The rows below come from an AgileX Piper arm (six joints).
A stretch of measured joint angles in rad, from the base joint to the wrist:
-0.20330 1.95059 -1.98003 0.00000 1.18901 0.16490
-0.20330 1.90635 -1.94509 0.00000 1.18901 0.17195
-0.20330 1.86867 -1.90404 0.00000 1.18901 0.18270
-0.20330 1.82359 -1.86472 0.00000 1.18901 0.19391
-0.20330 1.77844 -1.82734 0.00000 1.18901 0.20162
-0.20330 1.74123 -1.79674 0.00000 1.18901 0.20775
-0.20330 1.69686 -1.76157 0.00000 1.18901 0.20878
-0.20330 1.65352 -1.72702 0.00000 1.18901 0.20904
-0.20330 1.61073 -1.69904 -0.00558 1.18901 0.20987
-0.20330 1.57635 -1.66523 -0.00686 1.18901 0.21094
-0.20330 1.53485 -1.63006 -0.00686 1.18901 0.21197
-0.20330 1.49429 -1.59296 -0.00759 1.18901 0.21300
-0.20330 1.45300 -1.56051 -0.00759 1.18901 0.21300
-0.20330 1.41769 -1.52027 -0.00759 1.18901 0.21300
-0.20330 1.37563 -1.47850 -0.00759 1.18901 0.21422
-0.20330 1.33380 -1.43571 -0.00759 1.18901 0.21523
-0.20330 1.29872 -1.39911 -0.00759 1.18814 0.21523
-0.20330 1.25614 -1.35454 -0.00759 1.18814 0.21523
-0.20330 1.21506 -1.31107 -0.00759 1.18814 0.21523
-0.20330 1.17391 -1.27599 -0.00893 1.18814 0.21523
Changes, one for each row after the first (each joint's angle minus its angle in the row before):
0.00000 -0.04424 0.03494 0.00000 0.00000 0.00705
0.00000 -0.03768 0.04105 0.00000 0.00000 0.01075
0.00000 -0.04508 0.03932 0.00000 0.00000 0.01121
0.00000 -0.04515 0.03738 0.00000 0.00000 0.00771
0.00000 -0.03721 0.03060 0.00000 0.00000 0.00613
0.00000 -0.04437 0.03517 0.00000 0.00000 0.00103
0.00000 -0.04334 0.03455 0.00000 0.00000 0.00026
0.00000 -0.04279 0.02798 -0.00558 0.00000 0.00083
0.00000 -0.03438 0.03381 -0.00128 0.00000 0.00107
0.00000 -0.04150 0.03517 0.00000 0.00000 0.00103
0.00000 -0.04056 0.03710 -0.00073 0.00000 0.00103
0.00000 -0.04129 0.03245 0.00000 0.00000 0.00000
0.00000 -0.03531 0.04024 0.00000 0.00000 0.00000
0.00000 -0.04206 0.04177 0.00000 0.00000 0.00122
0.00000 -0.04183 0.04279 0.00000 0.00000 0.00101
0.00000 -0.03508 0.03660 0.00000 -0.00087 0.00000
0.00000 -0.04258 0.04457 0.00000 0.00000 0.00000
0.00000 -0.04108 0.04347 0.00000 0.00000 0.00000
0.00000 -0.04115 0.03508 -0.00134 0.00000 0.00000

